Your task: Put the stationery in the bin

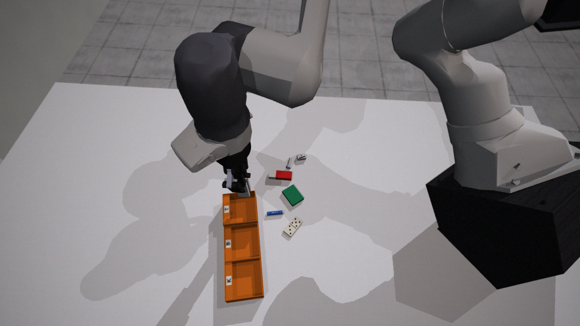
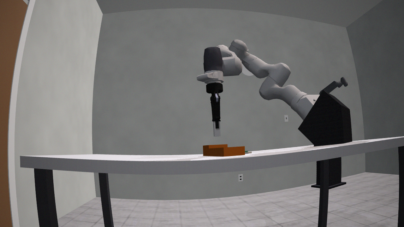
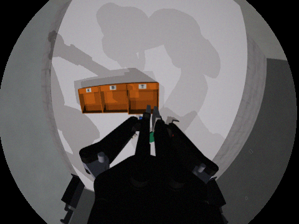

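My hand is 10 cm to the right of the tray, 10 cm above it and 2 cm short of it. The rest, counted from my hand: eraser: 11 cm below, 9 cm behind, 8 cm to the right; green pad: 12 cm behind, 11 cm below, 2 cm to the right; small blue pen-like stick: 11 cm below, 7 cm behind, 3 cm to the left.
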